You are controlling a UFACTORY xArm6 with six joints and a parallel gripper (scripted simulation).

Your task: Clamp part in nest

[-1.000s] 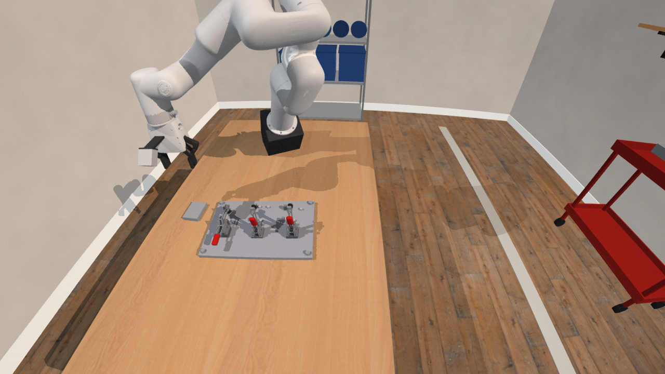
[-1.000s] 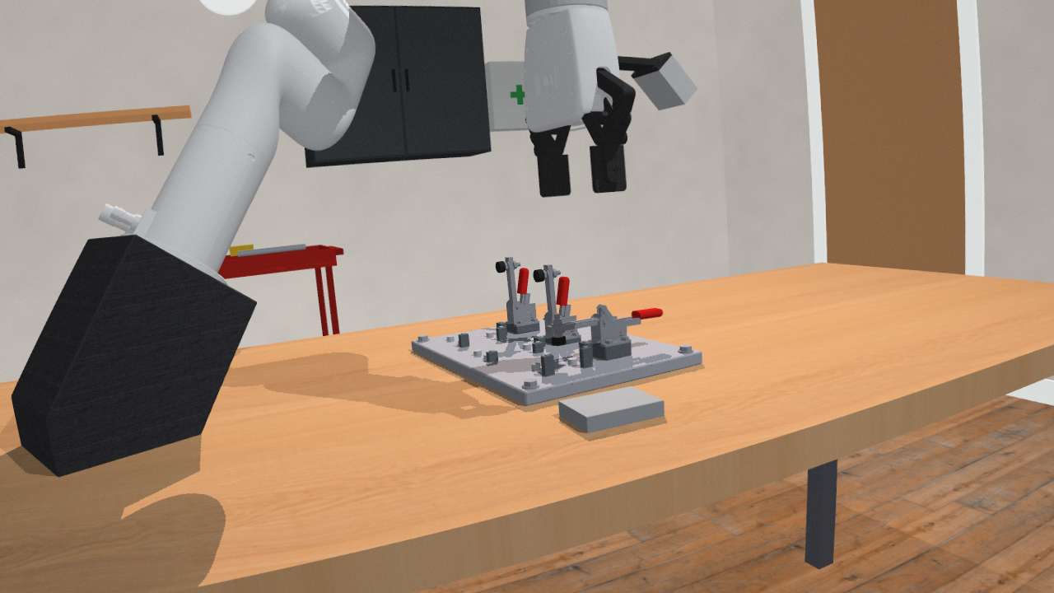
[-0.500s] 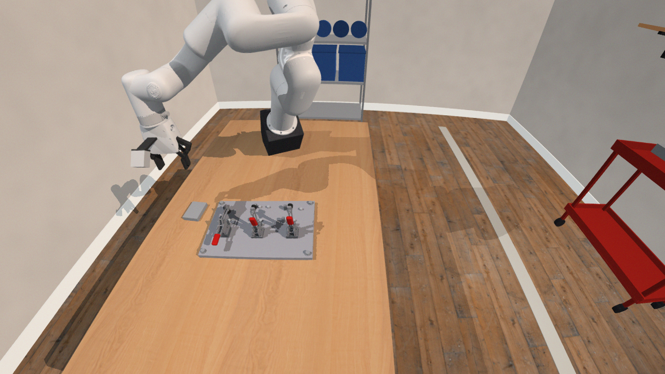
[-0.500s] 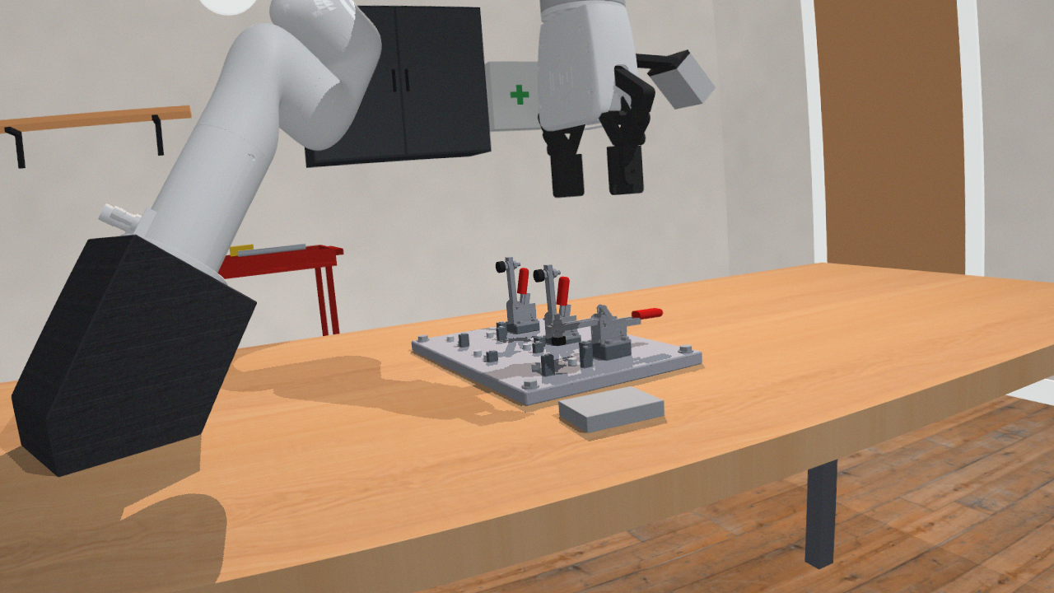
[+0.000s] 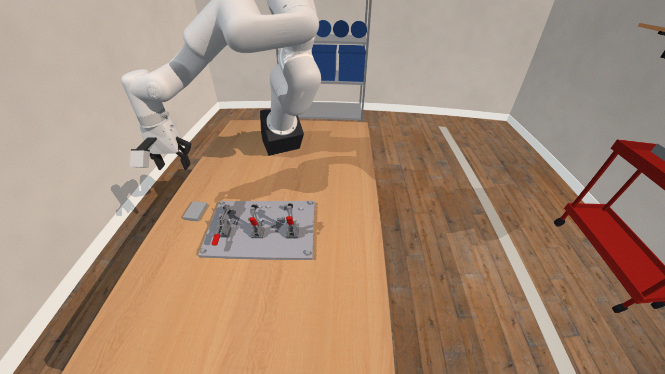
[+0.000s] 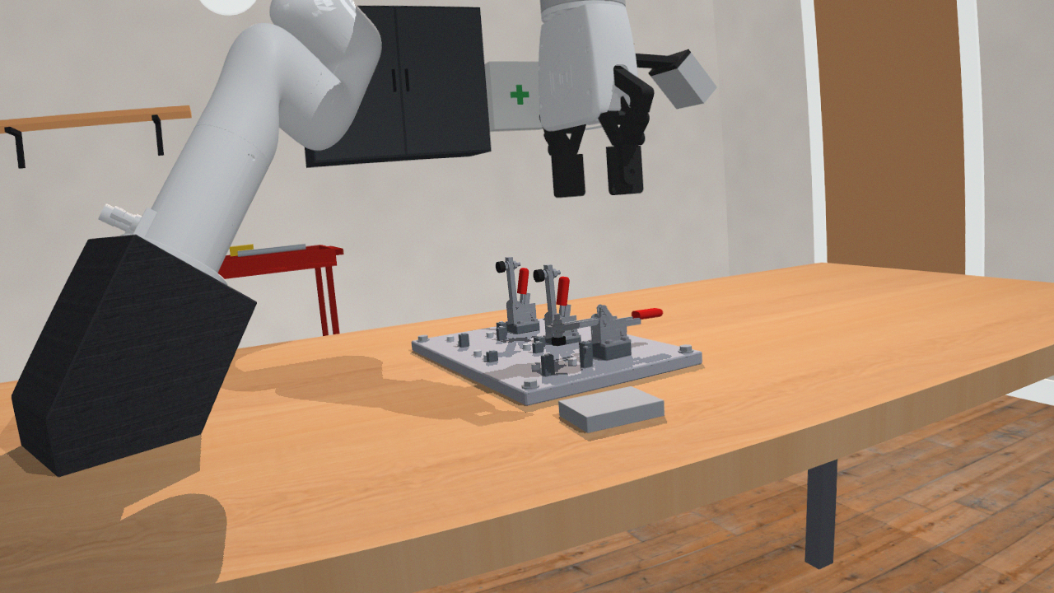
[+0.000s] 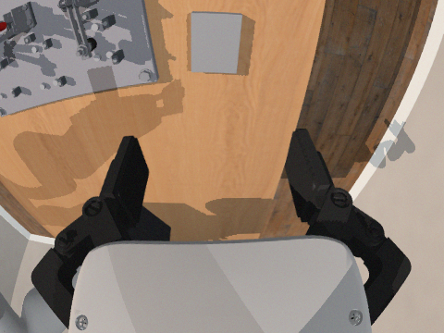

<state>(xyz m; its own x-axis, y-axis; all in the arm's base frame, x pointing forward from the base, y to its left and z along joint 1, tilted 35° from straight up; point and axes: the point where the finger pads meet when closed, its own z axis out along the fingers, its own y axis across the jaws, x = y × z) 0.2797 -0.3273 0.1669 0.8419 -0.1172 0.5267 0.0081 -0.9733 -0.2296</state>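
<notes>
Now: hand 210 mm above the part. The rest, counted from my hand: grey fixture plate: 70 mm ahead, 260 mm to the left, 210 mm below.
</notes>
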